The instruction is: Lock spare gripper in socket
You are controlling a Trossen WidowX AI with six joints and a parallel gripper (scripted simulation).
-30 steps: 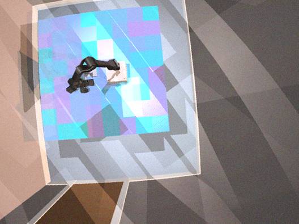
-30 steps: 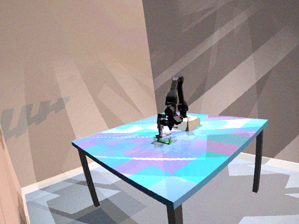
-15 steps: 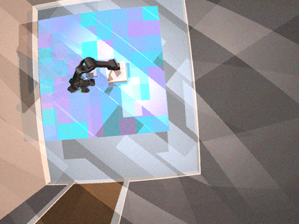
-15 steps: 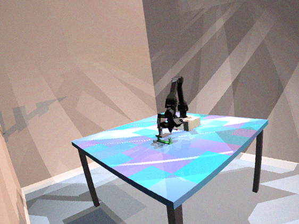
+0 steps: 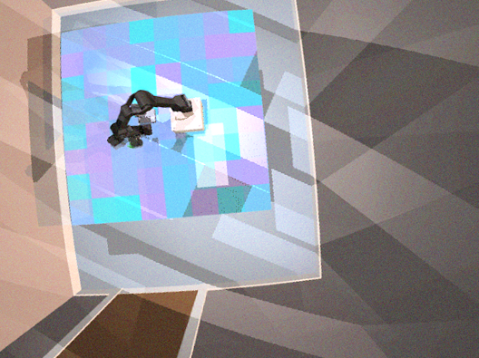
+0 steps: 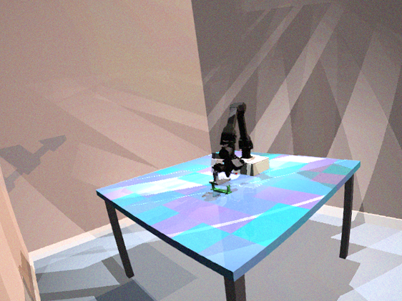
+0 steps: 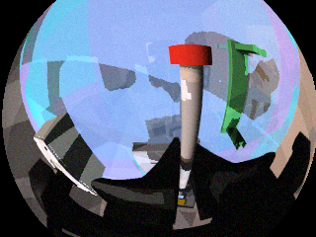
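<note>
The grey mount is 20 mm behind my gripper tip and 90 mm to the right of it. Also, from my gripper tip: green mount: 90 mm ahead, 20 mm to the left, 20 mm below; spare gripper: 20 mm behind, 90 mm to the right, 80 mm above.
</note>
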